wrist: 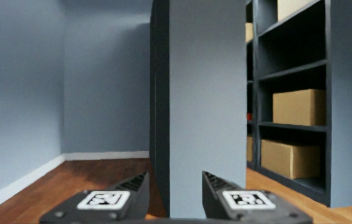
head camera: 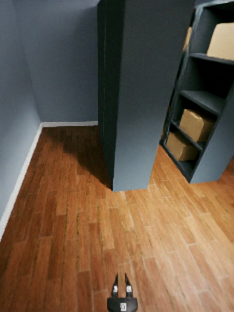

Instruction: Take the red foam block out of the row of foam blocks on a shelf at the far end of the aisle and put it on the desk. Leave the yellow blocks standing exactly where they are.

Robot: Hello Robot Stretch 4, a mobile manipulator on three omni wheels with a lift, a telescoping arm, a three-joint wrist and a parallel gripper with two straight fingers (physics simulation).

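Places are measured from the robot's base along level axes (x ahead, y up, z right), in millimetres.
Pixels of known places: gripper, fingertip midpoint: (wrist: pixel 175 187) (head camera: pixel 121 273).
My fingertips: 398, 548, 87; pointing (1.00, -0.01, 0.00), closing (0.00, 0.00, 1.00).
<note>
Behind a point stands the place of what it marks, as x, y, z.
My gripper (head camera: pixel 122 276) {398, 548, 87} (wrist: pixel 175 187) {398, 548, 87} is open, with no object between its two straight fingers. It hangs above the wood floor, in front of the end of a tall shelf unit. A small red patch (wrist: pixel 249 116) {2906, 553, 1004} shows in the wrist view on a shelf farther down the right-hand aisle, beside the edge of the near unit's end panel. It is too small and too hidden to tell whether it is the red foam block. The yellow blocks and the desk do not show in either view.
The tall unit's grey end panel (head camera: pixel 142 95) {1466, 1145, 250} (wrist: pixel 207 100) {1470, 672, 270} stands straight ahead. To its right stands a dark shelf unit (head camera: pixel 220 147) {1655, 558, 1295} (wrist: pixel 341 125) {1636, 519, 1186} with cardboard boxes (head camera: pixel 196 125) {1931, 694, 1071} (wrist: pixel 300 107) {1920, 644, 1073}. A blue-grey wall (head camera: pixel 60 65) {3159, 1077, -882} (wrist: pixel 30 90) {2152, 798, -1214} with white skirting is on the left and back.
</note>
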